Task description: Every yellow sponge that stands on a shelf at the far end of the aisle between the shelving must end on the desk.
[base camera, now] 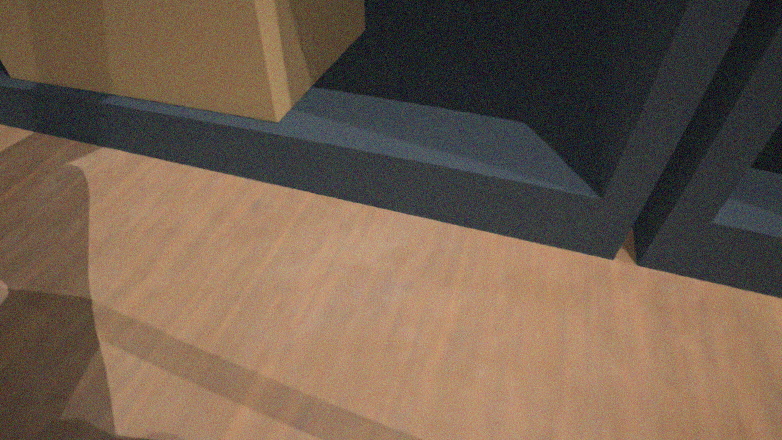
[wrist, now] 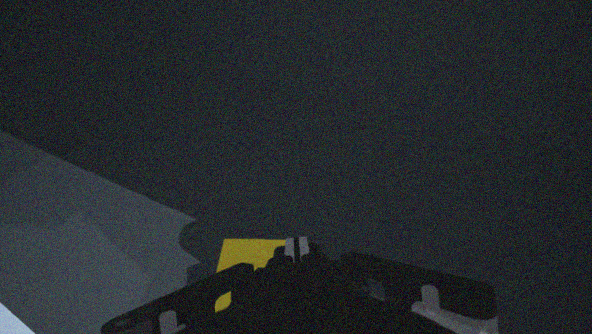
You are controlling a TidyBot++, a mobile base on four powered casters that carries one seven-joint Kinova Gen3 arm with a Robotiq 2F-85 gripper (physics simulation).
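Places are measured from the arm's base along level axes (x ahead, y left, z up), in centimetres.
Pixels of known places: gripper, fingertip midpoint: [wrist: 297,252].
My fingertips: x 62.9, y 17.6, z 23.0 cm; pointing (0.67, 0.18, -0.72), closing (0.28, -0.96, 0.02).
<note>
Behind a point stands the place of what it marks.
A yellow sponge [wrist: 245,252] {x 64.3, y 22.6, z 18.2 cm} stands on a dark shelf [wrist: 90,235] {x 64.6, y 42.5, z 13.7 cm}, low in the wrist view. Its lower part is hidden behind my gripper's left finger, and a bit of yellow shows through a gap in that finger. My gripper [wrist: 297,252] {x 62.9, y 17.6, z 23.0 cm} is shut and empty. Its two pale fingertips are together at the right edge of the visible yellow face, and I cannot tell whether they touch the sponge. The desk does not show in either view.
In the base camera view, a tan box [base camera: 164,60] {x 54.5, y 28.5, z -26.1 cm} stands on the bottom shelf of a dark shelving unit [base camera: 355,177] {x 47.3, y 6.1, z -35.8 cm} at the upper left. A second unit [base camera: 694,254] {x 39.5, y -28.5, z -36.4 cm} stands to its right across a narrow gap. Wooden floor [base camera: 382,306] {x 33.5, y 1.8, z -39.6 cm} lies in front, with shadows at the left.
</note>
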